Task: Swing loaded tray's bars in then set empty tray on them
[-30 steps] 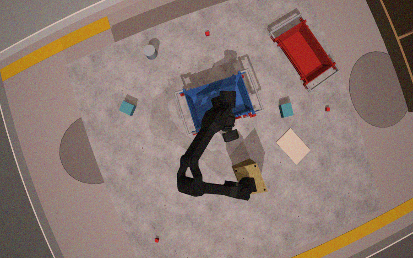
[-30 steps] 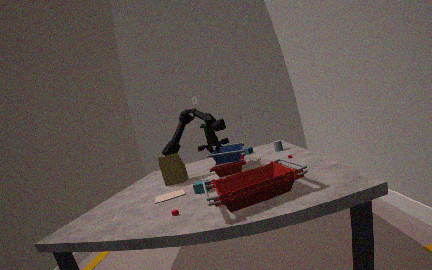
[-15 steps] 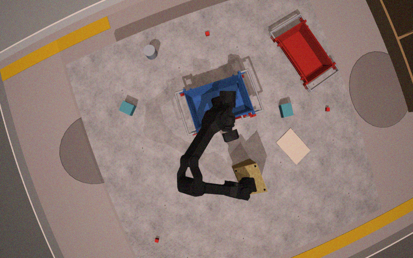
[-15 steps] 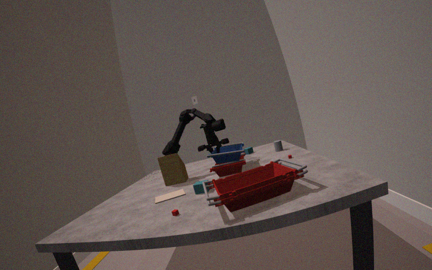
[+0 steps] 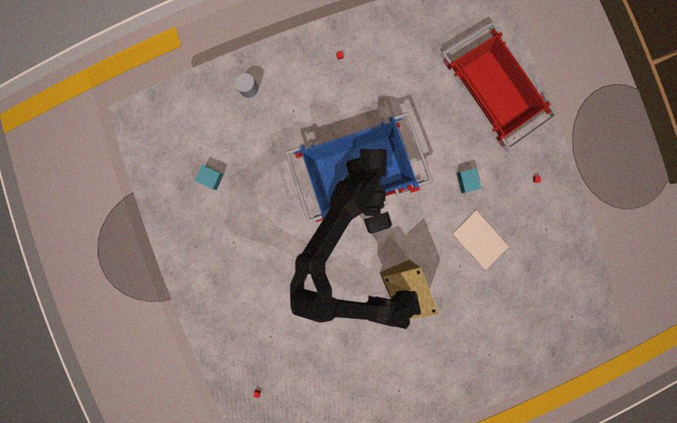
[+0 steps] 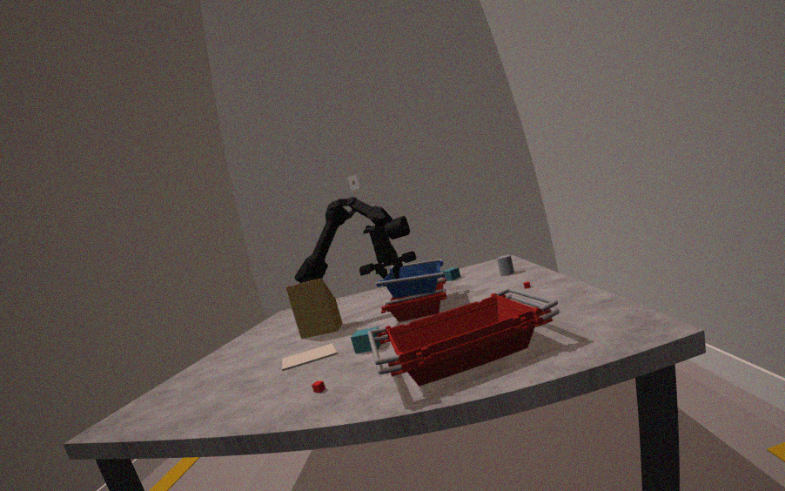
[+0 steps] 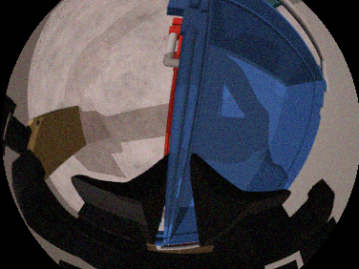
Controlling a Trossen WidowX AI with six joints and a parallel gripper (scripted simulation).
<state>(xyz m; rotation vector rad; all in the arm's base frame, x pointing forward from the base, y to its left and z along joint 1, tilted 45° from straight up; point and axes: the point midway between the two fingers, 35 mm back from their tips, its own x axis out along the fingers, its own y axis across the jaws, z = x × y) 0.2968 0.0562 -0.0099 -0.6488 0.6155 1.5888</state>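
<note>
The blue tray lies 70 mm ahead of my gripper tip and 30 mm above it. Round my gripper tip: beige sheet (300 mm to the right, 210 mm behind, 90 mm below); then grey cylinder (390 mm ahead, 250 mm to the left, 50 mm below).
</note>
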